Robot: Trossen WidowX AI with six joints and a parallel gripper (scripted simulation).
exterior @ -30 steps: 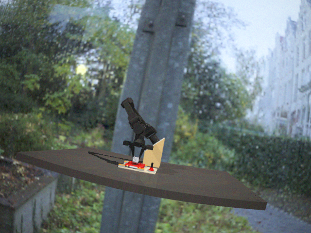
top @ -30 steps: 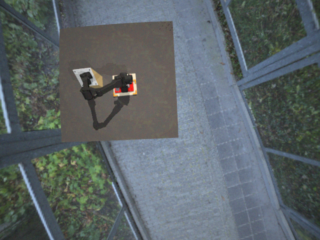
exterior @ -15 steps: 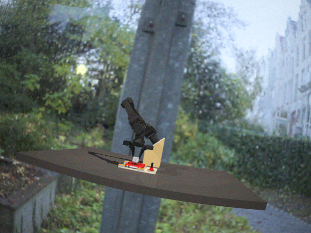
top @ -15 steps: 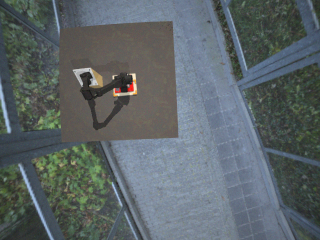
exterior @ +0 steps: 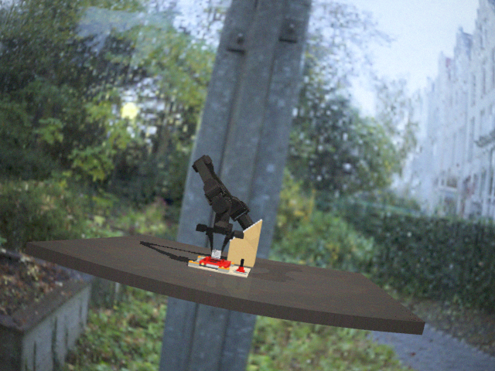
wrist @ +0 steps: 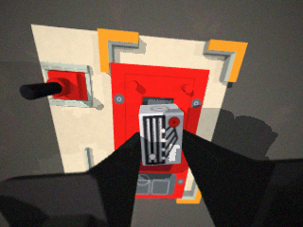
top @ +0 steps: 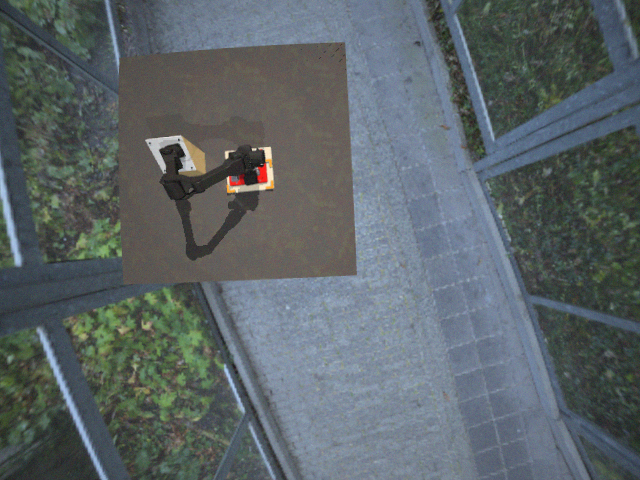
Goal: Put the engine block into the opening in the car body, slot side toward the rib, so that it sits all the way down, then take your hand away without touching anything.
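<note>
Now: gripper tip 1 cm above the grey engine block.
</note>
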